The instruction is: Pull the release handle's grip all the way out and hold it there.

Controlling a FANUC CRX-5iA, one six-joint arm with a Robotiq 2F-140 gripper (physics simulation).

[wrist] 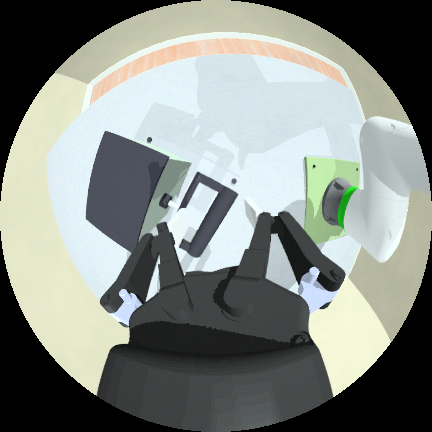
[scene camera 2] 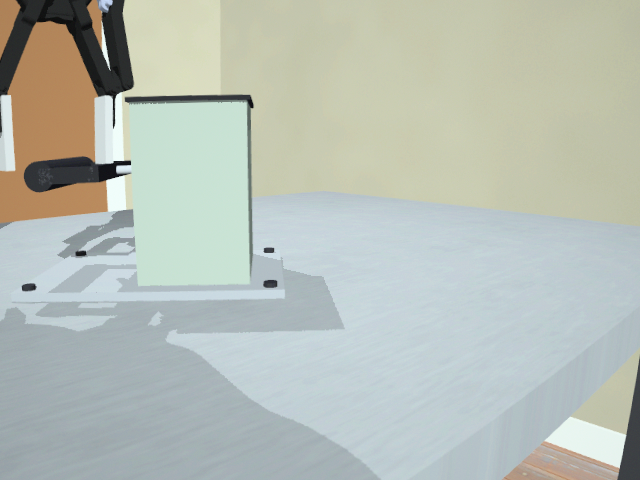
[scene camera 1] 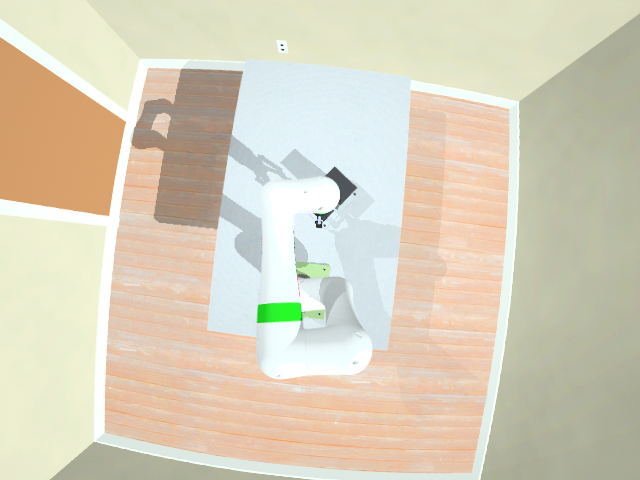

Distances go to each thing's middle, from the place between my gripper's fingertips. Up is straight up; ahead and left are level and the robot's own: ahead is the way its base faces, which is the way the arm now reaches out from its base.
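There's the base plate (scene camera 2: 82, 277), and my hand is 2 cm to the left of it, 9 cm short of it and 11 cm above it.
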